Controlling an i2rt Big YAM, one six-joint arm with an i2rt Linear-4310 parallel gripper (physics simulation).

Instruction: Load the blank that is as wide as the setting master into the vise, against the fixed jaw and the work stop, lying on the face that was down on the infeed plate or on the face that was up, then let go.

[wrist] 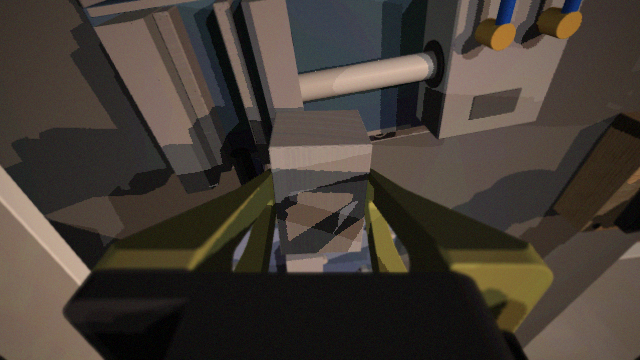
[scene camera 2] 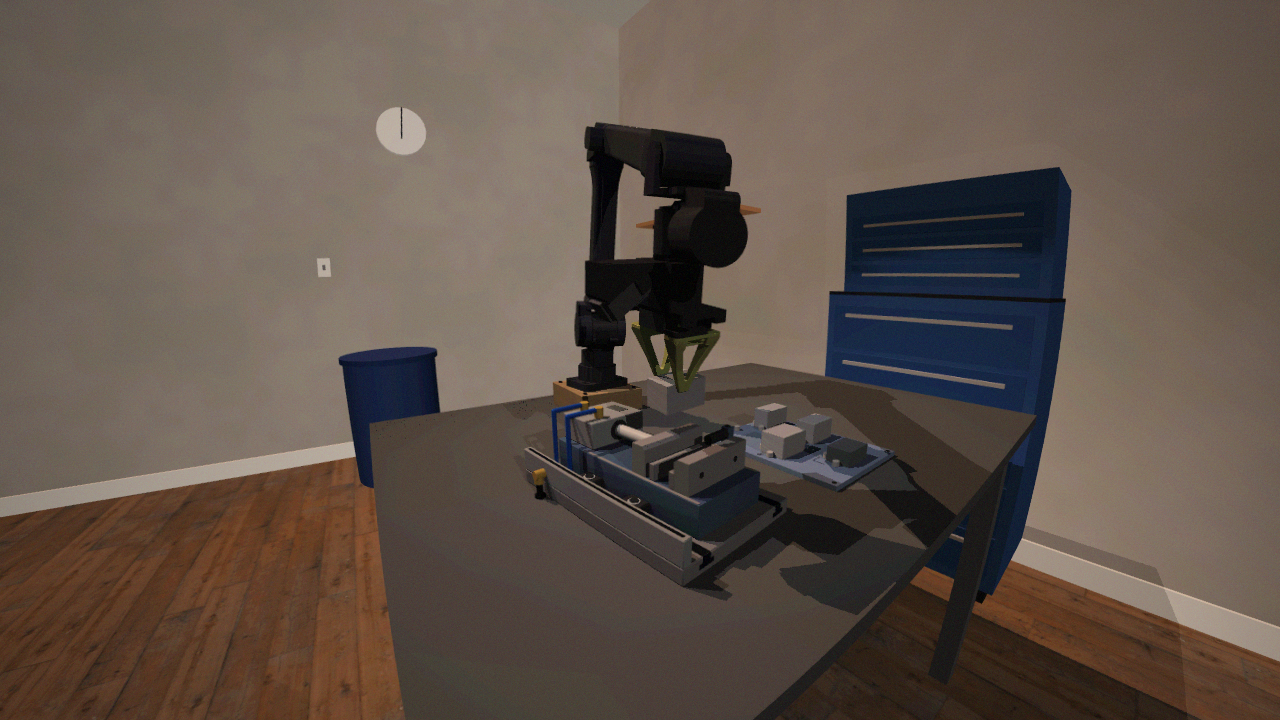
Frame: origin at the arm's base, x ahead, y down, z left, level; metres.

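Where they show: gripper, fingertip midpoint: [wrist: 320, 180] [scene camera 2: 671, 385]; arm's base, origin of the base link: [scene camera 2: 597, 384].
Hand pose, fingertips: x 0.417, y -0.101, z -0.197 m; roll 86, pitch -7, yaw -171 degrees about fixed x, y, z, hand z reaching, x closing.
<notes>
Each offset is from my fingertips to the top centre of the thing. "spot": to the spot under its first point. Level surfaces: height alone.
My gripper [scene camera 2: 673, 381] [wrist: 320, 180] is shut on a pale grey rectangular blank @(dx +0.000, dy -0.014, dz +0.008 m) [scene camera 2: 677, 399] [wrist: 320, 157]. In scene camera 2 the blank hangs above the table, behind the vise. In the wrist view its far end overlaps the near end of the moving jaw [scene camera 2: 651, 453] [wrist: 274, 55], which is joined to a pale round screw @(spot: dx -0.051, dy +0.067, dz -0.019 m) [scene camera 2: 632, 432] [wrist: 370, 79]. The fixed jaw [scene camera 2: 707, 467] [wrist: 150, 80] stands apart from it, with dark parts between. I cannot clearly tell the work stop. The infeed plate @(dx +0.036, dy +0.143, dz +0.279 m) [scene camera 2: 796, 468] bears several blocks @(dx +0.032, dy +0.107, dz +0.233 m) [scene camera 2: 783, 440]; which is the setting master is unclear.
Blue bent handles @(spot: dx -0.101, dy +0.073, dz -0.085 m) [scene camera 2: 568, 438] [wrist: 506, 12] stand at the vise's rear block @(dx -0.120, dy +0.055, dz -0.014 m) [wrist: 492, 75]. A grey rail @(spot: dx +0.032, dy +0.122, dz -0.114 m) [scene camera 2: 617, 521] runs along the vise's front. The arm's wooden base [scene camera 2: 572, 394] [wrist: 600, 175] is behind. A blue cabinet [scene camera 2: 930, 344] and blue bin [scene camera 2: 393, 416] stand beyond the table @(dy +0.151 m) [scene camera 2: 483, 573].
</notes>
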